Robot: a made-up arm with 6 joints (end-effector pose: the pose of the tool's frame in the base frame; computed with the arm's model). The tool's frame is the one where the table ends.
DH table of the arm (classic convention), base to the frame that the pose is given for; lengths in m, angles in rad. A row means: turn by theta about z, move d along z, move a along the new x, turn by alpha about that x. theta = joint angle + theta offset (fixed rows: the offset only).
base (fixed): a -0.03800, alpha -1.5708, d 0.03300, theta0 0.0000
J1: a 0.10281, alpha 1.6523, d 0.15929, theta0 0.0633
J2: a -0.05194, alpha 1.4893, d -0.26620, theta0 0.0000
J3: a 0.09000, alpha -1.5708, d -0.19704, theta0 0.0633
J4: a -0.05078, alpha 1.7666, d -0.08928, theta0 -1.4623
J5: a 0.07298, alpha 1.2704, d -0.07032, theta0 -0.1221
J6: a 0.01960, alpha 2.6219, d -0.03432, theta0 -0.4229
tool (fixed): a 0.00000, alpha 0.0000, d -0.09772, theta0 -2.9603
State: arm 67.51 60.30 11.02 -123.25 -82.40 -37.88
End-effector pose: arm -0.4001 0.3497 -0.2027 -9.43 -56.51 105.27
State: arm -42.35 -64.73 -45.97 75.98 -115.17 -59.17
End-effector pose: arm 0.3946 0.4910 -0.0521 -120.51 58.49 -153.49
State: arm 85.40 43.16 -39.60 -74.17 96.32 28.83
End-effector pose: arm -0.3671 0.3575 0.0443 157.90 -11.26 -159.20
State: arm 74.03 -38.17 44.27 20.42 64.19 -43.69
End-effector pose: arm -0.1410 0.2768 -0.2432 122.17 -16.75 159.12
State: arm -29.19 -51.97 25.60 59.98 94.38 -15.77
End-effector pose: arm 0.2978 0.2983 -0.0293 -132.21 82.57 -80.30
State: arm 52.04 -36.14 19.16 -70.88 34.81 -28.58
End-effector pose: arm -0.1941 0.2834 -0.2917 81.30 38.04 60.27
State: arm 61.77 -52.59 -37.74 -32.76 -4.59 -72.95
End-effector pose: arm -0.4016 0.2628 -0.3161 114.24 -36.10 51.64
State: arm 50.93 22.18 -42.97 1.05 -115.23 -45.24
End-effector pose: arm -0.4671 0.5029 -0.1902 -166.64 -38.48 -91.87
